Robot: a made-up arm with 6 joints.
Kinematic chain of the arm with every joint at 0, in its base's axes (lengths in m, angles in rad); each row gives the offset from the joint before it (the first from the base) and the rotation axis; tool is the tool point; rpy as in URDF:
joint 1: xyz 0 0 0.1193 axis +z
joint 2: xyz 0 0 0 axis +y
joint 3: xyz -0.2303 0 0.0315 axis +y
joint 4: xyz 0.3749 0 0.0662 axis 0.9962 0 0.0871
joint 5: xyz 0 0 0 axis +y
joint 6: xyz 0.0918 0 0.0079 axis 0.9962 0 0.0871
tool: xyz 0 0 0 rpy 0 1.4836 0
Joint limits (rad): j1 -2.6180..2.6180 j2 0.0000..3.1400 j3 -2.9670..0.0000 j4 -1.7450..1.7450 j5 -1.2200..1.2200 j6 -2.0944..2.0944
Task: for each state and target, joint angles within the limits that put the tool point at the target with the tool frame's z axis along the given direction. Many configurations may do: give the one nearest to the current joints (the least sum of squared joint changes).
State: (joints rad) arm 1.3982 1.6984 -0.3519 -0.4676 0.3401 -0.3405
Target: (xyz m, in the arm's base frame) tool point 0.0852 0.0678 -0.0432 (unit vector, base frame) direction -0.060 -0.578 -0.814
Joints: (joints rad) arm 0.9277 1.1235 -0.0024 -0.3398 1.1103 -0.3405
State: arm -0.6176 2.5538 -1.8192 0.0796 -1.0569 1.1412
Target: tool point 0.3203 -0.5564 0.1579 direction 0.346 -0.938 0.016
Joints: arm -1.0205 2.3555 -1.9055 0.4944 -0.4250 1.1412
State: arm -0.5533 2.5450 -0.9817 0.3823 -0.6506 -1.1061
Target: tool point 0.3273 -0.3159 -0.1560 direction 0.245 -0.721 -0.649
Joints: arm -0.6863 2.4942 -1.2748 0.9150 -0.5324 -1.1061
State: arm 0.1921 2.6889 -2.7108 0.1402 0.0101 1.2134
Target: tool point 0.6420 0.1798 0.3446 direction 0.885 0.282 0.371
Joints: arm 0.2679 2.6032 -2.6947 -0.1861 -0.2050 1.2134
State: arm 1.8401 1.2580 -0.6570 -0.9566 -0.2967 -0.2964
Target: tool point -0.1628 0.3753 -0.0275 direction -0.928 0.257 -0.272
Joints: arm 1.7875 2.0684 -0.9467 -1.2870 -1.0886 -0.2964
